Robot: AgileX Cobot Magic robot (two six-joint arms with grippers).
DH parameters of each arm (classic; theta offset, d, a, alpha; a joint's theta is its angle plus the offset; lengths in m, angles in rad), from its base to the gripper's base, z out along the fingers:
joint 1: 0 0.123 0 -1.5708
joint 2: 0.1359 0 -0.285 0
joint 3: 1.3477 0 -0.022 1.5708
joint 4: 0 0.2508 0 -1.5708
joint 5: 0 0 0.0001 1.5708
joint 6: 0 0.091 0 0
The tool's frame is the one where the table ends.
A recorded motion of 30 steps. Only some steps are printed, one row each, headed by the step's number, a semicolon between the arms.
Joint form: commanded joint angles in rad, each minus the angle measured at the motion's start. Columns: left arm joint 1, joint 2, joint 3, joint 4, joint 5, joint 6; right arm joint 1, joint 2, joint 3, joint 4, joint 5, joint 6.
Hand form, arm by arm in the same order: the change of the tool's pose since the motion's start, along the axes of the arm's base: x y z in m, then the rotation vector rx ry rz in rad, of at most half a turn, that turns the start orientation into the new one. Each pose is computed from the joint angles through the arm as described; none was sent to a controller.
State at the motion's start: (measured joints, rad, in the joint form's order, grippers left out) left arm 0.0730 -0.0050 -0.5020 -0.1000 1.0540 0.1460; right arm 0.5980 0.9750 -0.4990 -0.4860 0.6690 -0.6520
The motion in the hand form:
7: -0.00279 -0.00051 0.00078 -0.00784 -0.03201 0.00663; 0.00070 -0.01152 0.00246 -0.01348 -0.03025 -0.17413
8: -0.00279 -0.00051 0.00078 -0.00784 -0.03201 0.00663; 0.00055 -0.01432 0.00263 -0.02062 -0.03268 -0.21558
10: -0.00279 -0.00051 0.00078 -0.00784 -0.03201 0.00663; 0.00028 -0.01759 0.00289 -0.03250 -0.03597 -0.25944
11: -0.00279 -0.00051 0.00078 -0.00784 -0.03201 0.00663; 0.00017 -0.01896 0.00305 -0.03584 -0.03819 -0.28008
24: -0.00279 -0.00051 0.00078 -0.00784 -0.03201 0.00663; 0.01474 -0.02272 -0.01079 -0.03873 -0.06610 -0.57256
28: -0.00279 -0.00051 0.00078 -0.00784 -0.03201 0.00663; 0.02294 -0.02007 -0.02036 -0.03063 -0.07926 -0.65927
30: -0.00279 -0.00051 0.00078 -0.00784 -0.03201 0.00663; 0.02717 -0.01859 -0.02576 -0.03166 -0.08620 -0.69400
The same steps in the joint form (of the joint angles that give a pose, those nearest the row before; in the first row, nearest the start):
7: 0.0050 -0.0210 0.0000 -0.0040 -0.0110 -0.0070; 0.0000 -0.0090 0.0010 -0.1370 0.0830 0.2320
8: 0.0050 -0.0210 0.0000 -0.0040 -0.0110 -0.0070; 0.0000 -0.0090 0.0010 -0.1610 0.1090 0.2780
10: 0.0050 -0.0210 0.0000 -0.0040 -0.0110 -0.0070; -0.0001 -0.0090 0.0010 -0.1870 0.1400 0.3239
11: 0.0050 -0.0210 0.0000 -0.0040 -0.0110 -0.0070; 0.0000 -0.0090 0.0010 -0.1980 0.1530 0.3460
24: 0.0050 -0.0210 0.0000 -0.0040 -0.0110 -0.0070; -0.0030 0.1180 0.0010 -0.3520 0.2300 0.7430
28: 0.0050 -0.0210 0.0000 -0.0040 -0.0110 -0.0070; -0.0030 0.1910 0.0010 -0.4050 0.2290 0.8940
30: 0.0050 -0.0210 0.0000 -0.0040 -0.0110 -0.0070; -0.0030 0.2300 0.0010 -0.4330 0.2270 0.9630

